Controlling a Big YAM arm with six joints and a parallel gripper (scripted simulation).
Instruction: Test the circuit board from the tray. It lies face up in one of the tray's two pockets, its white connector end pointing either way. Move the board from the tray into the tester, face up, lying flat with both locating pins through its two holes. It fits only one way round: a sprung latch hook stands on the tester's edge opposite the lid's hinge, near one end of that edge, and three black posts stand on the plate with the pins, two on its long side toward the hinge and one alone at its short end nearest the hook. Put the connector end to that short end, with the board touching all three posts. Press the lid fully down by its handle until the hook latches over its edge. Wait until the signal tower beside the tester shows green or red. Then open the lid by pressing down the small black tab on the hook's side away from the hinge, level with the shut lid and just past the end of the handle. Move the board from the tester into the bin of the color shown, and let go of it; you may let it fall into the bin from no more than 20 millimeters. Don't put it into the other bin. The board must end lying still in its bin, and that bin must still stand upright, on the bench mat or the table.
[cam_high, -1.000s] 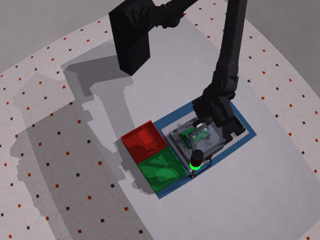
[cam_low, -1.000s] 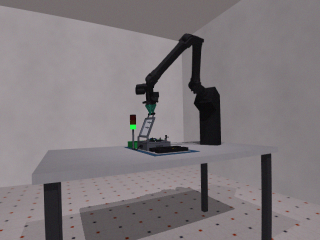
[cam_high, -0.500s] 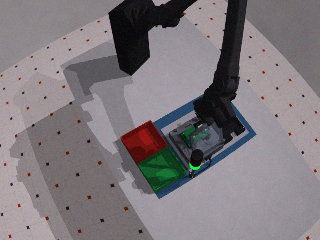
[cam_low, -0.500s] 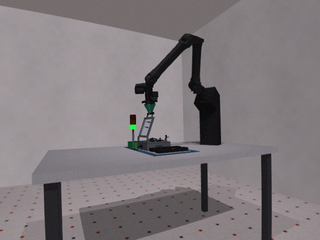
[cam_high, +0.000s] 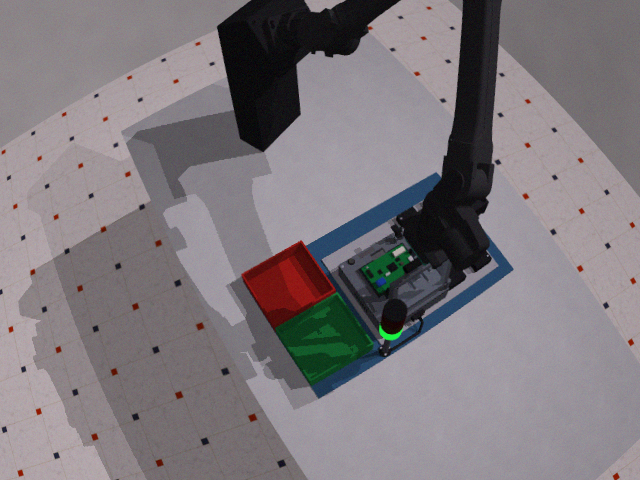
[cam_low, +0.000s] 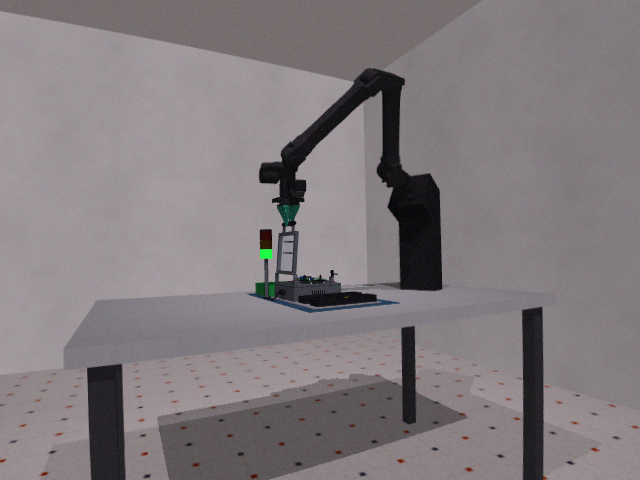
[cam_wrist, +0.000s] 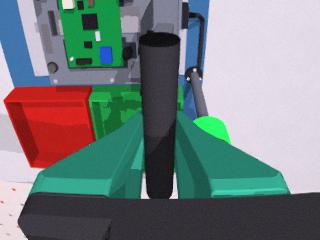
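Now: the green circuit board 80 mm behind my hand, 10 mm to the right of it and 200 mm below it. Also, from my hand: latch hook: 150 mm behind, 30 mm to the left, 180 mm below; then tester lid: 10 mm ahead, 90 mm below; then tester plate: 80 mm behind, 10 mm to the right, 200 mm below.
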